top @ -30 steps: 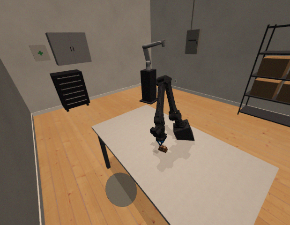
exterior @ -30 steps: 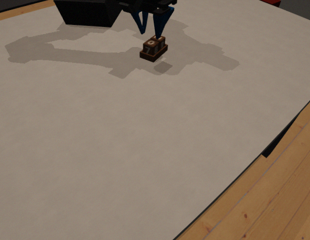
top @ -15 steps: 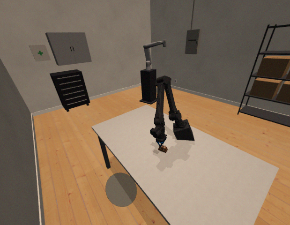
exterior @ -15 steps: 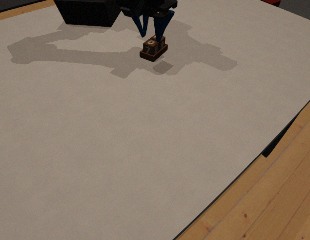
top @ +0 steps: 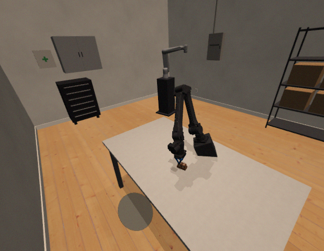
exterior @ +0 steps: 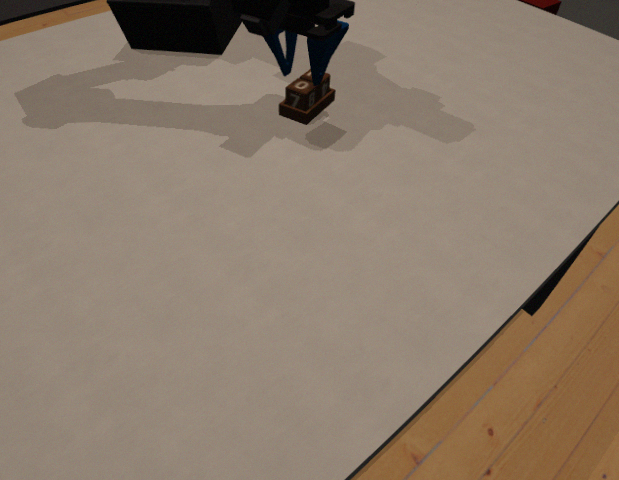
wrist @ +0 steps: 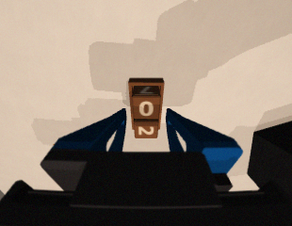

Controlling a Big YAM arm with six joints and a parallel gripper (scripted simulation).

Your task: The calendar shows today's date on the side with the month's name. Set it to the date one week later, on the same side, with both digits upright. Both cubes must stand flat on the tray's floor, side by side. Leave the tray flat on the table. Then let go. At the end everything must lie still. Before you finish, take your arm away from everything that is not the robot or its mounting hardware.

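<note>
Right now my hand is 20 mm to the right of the small brown tray and 50 mm above it.
</note>
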